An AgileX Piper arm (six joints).
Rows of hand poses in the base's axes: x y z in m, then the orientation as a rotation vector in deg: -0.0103 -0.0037 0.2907 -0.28 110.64 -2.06; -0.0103 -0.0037 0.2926 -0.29 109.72 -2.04; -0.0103 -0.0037 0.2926 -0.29 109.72 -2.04; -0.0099 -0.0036 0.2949 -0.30 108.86 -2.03; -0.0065 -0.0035 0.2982 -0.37 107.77 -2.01; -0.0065 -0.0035 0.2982 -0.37 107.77 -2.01; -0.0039 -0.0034 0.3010 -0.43 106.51 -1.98; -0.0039 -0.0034 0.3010 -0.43 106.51 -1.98; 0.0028 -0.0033 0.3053 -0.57 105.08 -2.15; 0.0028 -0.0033 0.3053 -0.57 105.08 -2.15; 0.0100 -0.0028 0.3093 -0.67 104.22 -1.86; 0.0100 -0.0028 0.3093 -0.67 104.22 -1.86; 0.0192 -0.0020 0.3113 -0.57 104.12 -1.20; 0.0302 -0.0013 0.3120 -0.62 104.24 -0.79; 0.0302 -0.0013 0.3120 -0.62 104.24 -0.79
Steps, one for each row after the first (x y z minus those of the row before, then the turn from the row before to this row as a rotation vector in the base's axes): 0.0000 0.0000 0.0019 0.00 -0.92 0.03; 0.0000 0.0000 0.0000 0.00 0.00 0.00; 0.0004 0.0001 0.0023 -0.01 -0.86 0.02; 0.0034 0.0001 0.0033 -0.03 -1.09 0.07; 0.0000 0.0000 0.0000 0.00 0.00 0.00; 0.0026 0.0001 0.0028 -0.02 -1.26 0.07; 0.0000 0.0000 0.0000 0.00 0.00 0.00; 0.0067 0.0001 0.0043 -0.21 -1.43 0.03; 0.0000 0.0000 0.0000 0.00 0.00 0.00; 0.0072 0.0005 0.0040 0.14 -0.86 0.23; 0.0000 0.0000 0.0000 0.00 0.00 0.00; 0.0092 0.0008 0.0020 0.50 -0.10 0.28; 0.0110 0.0007 0.0007 0.25 0.12 0.25; 0.0000 0.0000 0.0000 0.00 0.00 0.00
